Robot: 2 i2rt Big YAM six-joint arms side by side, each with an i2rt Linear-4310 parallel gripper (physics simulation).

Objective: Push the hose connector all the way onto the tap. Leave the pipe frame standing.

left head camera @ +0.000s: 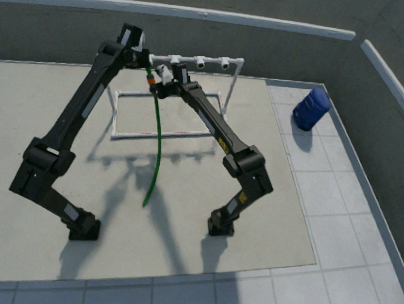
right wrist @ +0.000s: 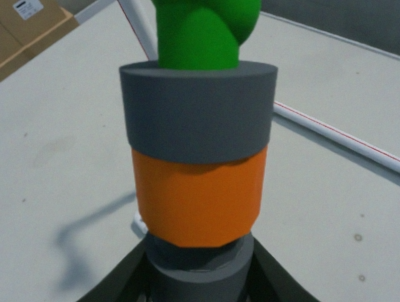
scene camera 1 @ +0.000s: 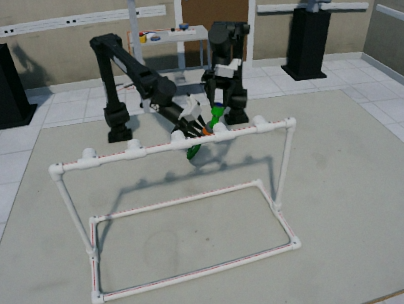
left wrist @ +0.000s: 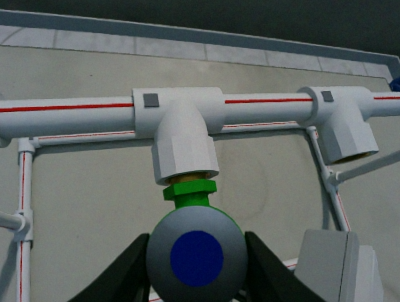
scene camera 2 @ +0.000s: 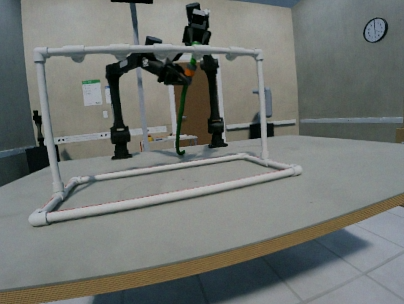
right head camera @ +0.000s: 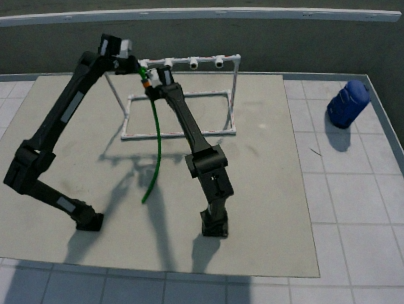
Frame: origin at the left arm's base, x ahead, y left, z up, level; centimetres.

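Seen in the pictures: left gripper, fingertip midpoint: (left head camera: 145, 61) (scene camera 1: 218, 108) (left wrist: 197, 244) (right head camera: 137, 67); right gripper, fingertip midpoint: (left head camera: 152, 89) (right wrist: 199, 249) (scene camera 2: 189, 82) (right head camera: 148, 92); left arm's base, link origin: (left head camera: 85, 230) (scene camera 1: 236, 119) (scene camera 2: 217, 146) (right head camera: 90, 221); right arm's base, link origin: (left head camera: 220, 226) (scene camera 1: 120, 136) (scene camera 2: 122, 158) (right head camera: 215, 227).
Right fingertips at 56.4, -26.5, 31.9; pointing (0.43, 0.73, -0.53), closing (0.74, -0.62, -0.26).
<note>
Offsets run from my right fingertips to a thing's top centre, as dx, dy, dz. "pt": to the spot under its first point.
The green tap @(pt +6.4, +2.2, +8.9) (left wrist: 190, 193) (right wrist: 197, 40) (scene camera 1: 216, 116) hangs from a tee on the upright white pipe frame (left head camera: 135, 134) (scene camera 1: 175, 200) (scene camera 2: 170, 195). My left gripper (left wrist: 197, 244) (scene camera 1: 218, 101) is shut on the tap's round grey and blue cap. My right gripper (right wrist: 199, 249) (scene camera 1: 201, 132) is shut on the dark lower part of the hose connector, just below its orange collar @(+0.7, -0.1, +5.4) (right wrist: 197, 197) (left head camera: 151, 80) (scene camera 2: 189, 71). The collar meets the underside of the tap's dark grey ring @(pt +1.9, -0.4, +6.1) (right wrist: 197, 115), with no gap visible between them. The green hose @(pt -12.2, -3.9, -15.1) (left head camera: 159, 130) (scene camera 2: 181, 115) hangs below.
Other white tees (left head camera: 200, 62) (left wrist: 350, 125) line the top pipe beside the tap. A blue barrel-like object (left head camera: 311, 109) (right head camera: 348, 104) stands on the tiles at the right in the head views. Cardboard boxes (right wrist: 30, 30) show at the upper left in the right wrist view.
</note>
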